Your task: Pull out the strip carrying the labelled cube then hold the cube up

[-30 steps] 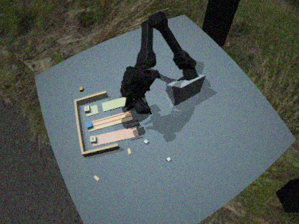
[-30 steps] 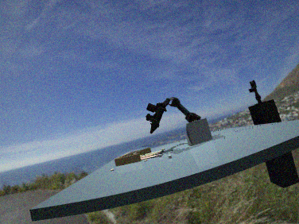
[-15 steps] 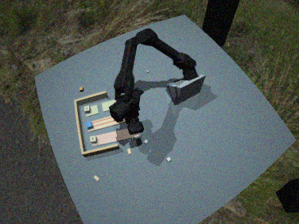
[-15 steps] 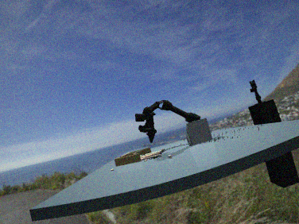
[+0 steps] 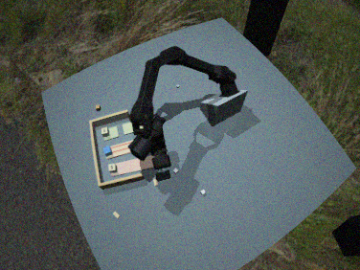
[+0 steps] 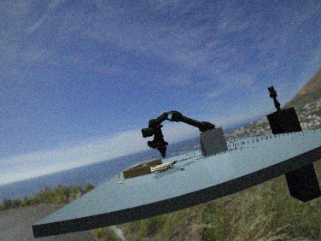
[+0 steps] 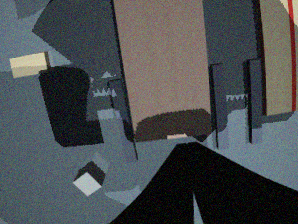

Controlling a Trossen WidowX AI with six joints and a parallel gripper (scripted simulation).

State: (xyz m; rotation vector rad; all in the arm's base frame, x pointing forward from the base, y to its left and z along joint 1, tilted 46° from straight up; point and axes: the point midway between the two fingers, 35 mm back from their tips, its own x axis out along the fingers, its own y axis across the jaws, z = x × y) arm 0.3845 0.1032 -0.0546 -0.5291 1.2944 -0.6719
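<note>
My gripper tip is 10 cm short of the pinkish strip, 7 cm above it and 1 cm to the left of it.
</note>
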